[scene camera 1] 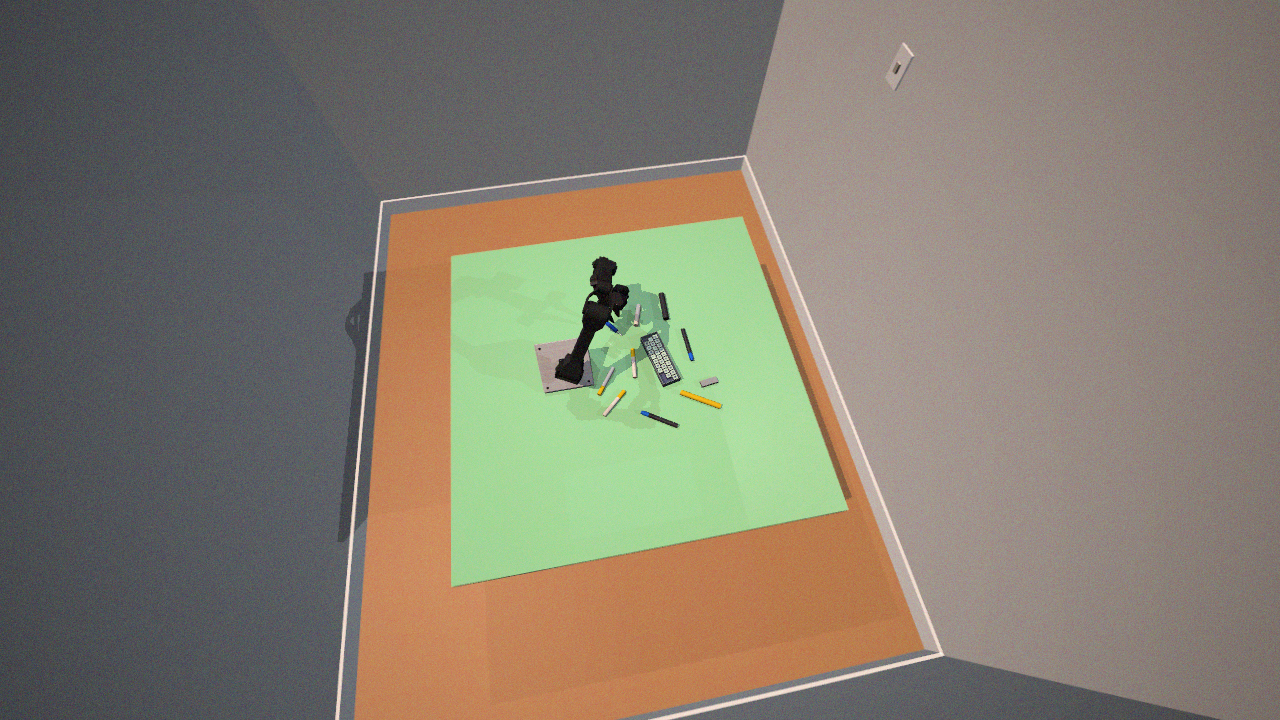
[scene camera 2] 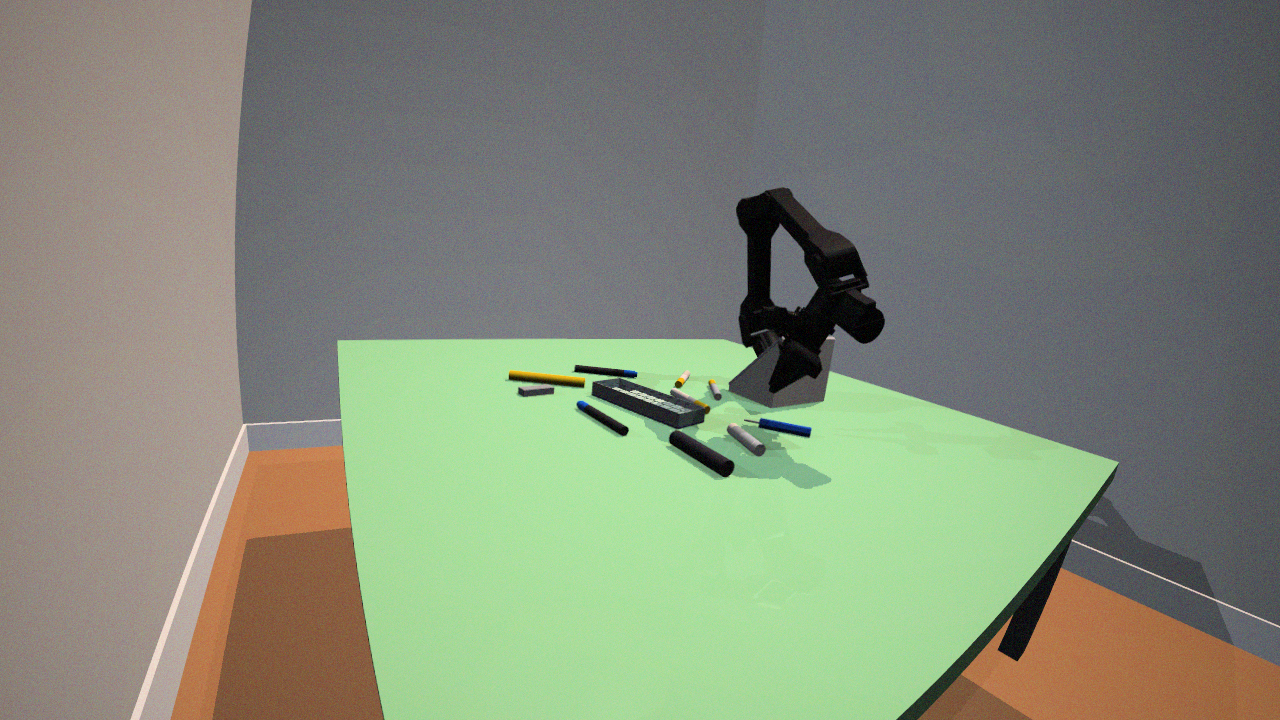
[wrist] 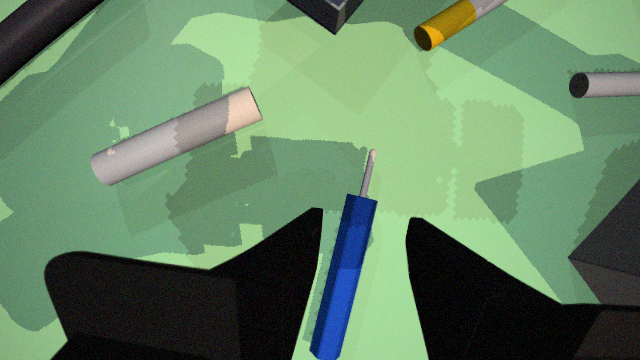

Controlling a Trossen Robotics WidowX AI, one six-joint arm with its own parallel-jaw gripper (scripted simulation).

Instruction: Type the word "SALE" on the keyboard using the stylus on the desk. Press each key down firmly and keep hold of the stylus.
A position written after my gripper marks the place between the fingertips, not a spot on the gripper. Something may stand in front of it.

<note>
In view: my gripper (scene camera 2: 771,389), a white cylinder (wrist: 205,124) and a black cylinder (scene camera 2: 712,459).
My gripper is seen too in the wrist view (wrist: 364,224).
</note>
